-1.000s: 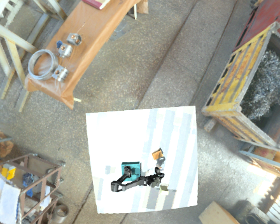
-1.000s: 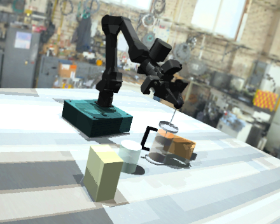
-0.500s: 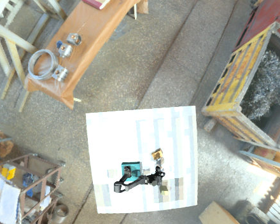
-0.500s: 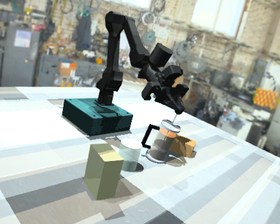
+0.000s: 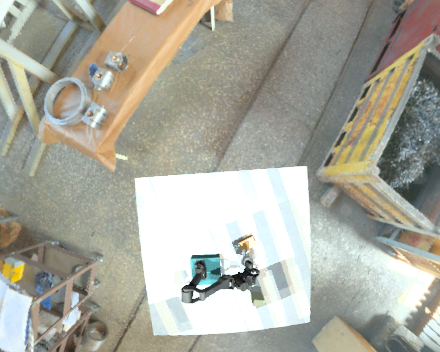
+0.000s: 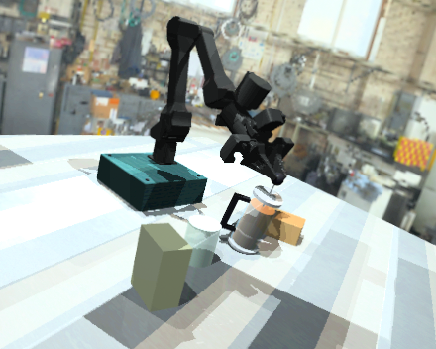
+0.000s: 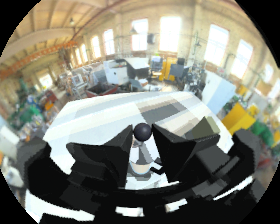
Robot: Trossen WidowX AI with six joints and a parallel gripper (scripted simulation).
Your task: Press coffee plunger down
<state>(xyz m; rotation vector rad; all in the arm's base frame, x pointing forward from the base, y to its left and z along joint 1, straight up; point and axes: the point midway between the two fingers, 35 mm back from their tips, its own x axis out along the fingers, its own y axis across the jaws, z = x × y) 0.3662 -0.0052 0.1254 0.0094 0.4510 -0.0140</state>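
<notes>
Now: gripper tip 9 cm above the coffee press, 4 cm past it and 1 cm to the left of it. Also, from my gripper tip: orange block: 16 cm below, 15 cm to the left, 6 cm behind.
</notes>
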